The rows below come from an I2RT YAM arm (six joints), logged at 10 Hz.
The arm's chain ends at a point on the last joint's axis. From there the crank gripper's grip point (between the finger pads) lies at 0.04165 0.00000 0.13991 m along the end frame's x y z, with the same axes.
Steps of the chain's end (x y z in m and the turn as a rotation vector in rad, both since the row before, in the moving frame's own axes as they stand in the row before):
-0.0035 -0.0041 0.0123 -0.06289 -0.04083 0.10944
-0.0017 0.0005 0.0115 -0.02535 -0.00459 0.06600
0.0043 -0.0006 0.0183 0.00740 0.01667 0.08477
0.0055 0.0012 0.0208 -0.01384 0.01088 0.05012
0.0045 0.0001 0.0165 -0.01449 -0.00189 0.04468
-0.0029 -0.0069 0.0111 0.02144 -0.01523 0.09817
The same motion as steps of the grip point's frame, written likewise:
-0.0100 0.0090 0.0135 -0.06289 -0.04083 0.10944
-0.0025 0.0068 0.0116 -0.02535 -0.00459 0.06600
0.0065 0.0020 0.0176 0.00740 0.01667 0.08477
0.0069 0.0053 0.0203 -0.01384 0.01088 0.05012
0.0041 0.0040 0.0166 -0.01449 -0.00189 0.04468
-0.0051 -0.0059 0.0117 0.02144 -0.01523 0.09817

